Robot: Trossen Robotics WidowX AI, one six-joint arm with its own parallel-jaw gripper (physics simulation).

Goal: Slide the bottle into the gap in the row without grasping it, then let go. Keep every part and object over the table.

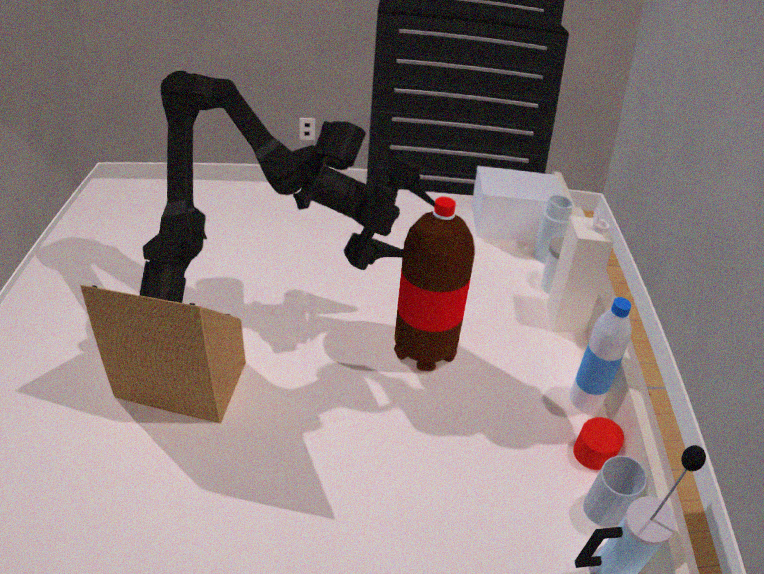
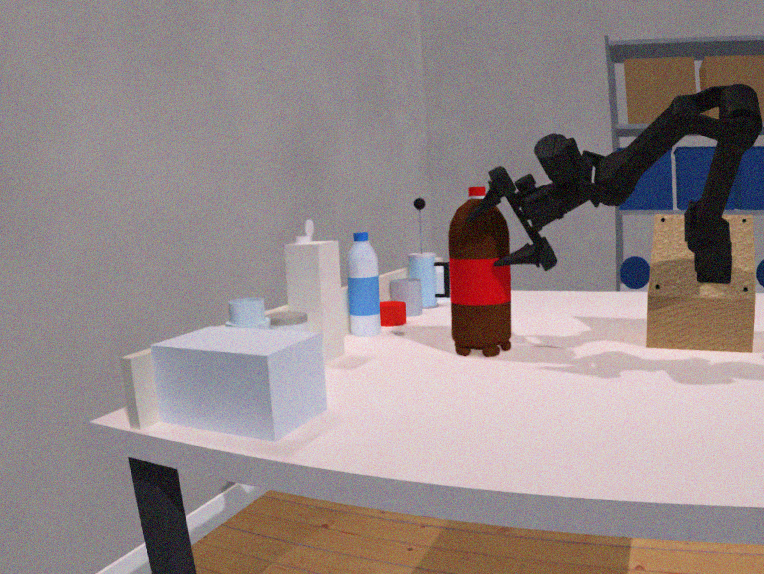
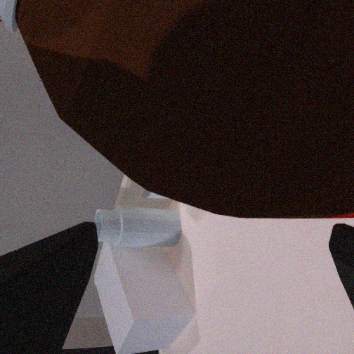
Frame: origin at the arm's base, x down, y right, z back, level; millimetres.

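Where they show: gripper, fingertip midpoint: [image 2: 480, 243]; arm's base, link origin: [image 1: 158, 302] [image 2: 714, 268].
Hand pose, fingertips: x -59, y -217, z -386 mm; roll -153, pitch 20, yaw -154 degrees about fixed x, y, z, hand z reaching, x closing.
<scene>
Each offset is from my fingertips to the top centre of the thing. Level surfaces: height alone.
The large brown bottle with a red label and red cap @(dx -97, dy +61, dz -29 mm) [image 1: 432, 308] [image 2: 480, 280] [image 3: 200, 100] stands upright on the table @(dx +203 mm) [image 1: 259, 493] [image 2: 494, 432]. My gripper [image 1: 418, 228] [image 2: 482, 242] [image 3: 219, 237] is open, at the height of the bottle's upper part on the arm's side, with nothing held between its fingers. Whether the fingers touch the bottle is hard to tell. The row along the far long edge includes a white carton @(dx -52, dy -90, dz -290 mm) [image 1: 577, 277] [image 2: 314, 290], a blue-capped bottle @(dx -13, dy +120, dz -324 mm) [image 1: 597, 370] [image 2: 364, 296] and a red cylinder @(dx +158, dy +238, dz -337 mm) [image 1: 596, 444] [image 2: 392, 313]. Some space shows between carton and blue-capped bottle.
A pale box @(dx +94, dy -407, dz -179 mm) [image 1: 512, 203] [image 2: 216, 382] and a light blue bottle @(dx +61, dy -300, dz -259 mm) [image 1: 551, 228] [image 3: 145, 227] stand at one end of the row. A grey cup @(dx +118, dy +347, dz -354 mm) [image 1: 611, 493] [image 2: 405, 297] and a press jug @(dx -81, dy +460, dz -352 mm) [image 1: 636, 543] [image 2: 422, 277] stand at the other. A wooden block [image 1: 154, 351] [image 2: 701, 314] stands by the arm's base.
</scene>
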